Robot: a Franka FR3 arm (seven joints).
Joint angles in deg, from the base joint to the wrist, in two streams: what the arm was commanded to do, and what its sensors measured. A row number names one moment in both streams.
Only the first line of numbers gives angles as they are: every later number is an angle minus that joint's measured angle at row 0.
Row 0, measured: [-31.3, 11.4, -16.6, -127.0, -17.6, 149.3, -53.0]
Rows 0 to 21, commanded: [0.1, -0.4, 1.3, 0.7, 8.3, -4.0, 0.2]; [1.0, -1.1, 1.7, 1.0, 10.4, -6.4, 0.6]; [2.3, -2.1, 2.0, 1.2, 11.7, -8.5, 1.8]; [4.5, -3.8, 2.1, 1.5, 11.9, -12.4, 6.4]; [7.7, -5.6, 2.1, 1.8, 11.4, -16.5, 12.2]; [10.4, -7.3, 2.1, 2.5, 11.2, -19.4, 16.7]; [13.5, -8.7, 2.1, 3.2, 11.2, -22.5, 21.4]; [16.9, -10.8, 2.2, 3.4, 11.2, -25.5, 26.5]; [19.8, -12.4, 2.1, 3.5, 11.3, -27.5, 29.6]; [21.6, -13.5, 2.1, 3.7, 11.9, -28.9, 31.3]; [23.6, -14.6, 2.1, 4.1, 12.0, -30.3, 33.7]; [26.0, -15.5, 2.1, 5.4, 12.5, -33.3, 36.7]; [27.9, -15.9, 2.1, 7.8, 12.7, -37.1, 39.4]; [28.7, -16.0, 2.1, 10.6, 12.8, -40.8, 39.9]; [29.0, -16.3, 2.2, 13.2, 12.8, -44.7, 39.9]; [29.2, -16.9, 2.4, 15.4, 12.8, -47.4, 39.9]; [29.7, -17.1, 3.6, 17.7, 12.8, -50.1, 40.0]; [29.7, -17.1, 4.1, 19.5, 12.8, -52.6, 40.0]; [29.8, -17.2, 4.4, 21.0, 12.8, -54.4, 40.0]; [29.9, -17.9, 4.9, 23.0, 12.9, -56.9, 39.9]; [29.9, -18.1, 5.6, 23.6, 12.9, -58.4, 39.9]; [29.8, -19.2, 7.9, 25.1, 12.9, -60.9, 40.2]
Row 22, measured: [29.4, -18.1, 5.4, 21.8, 11.7, -55.6, 39.5]
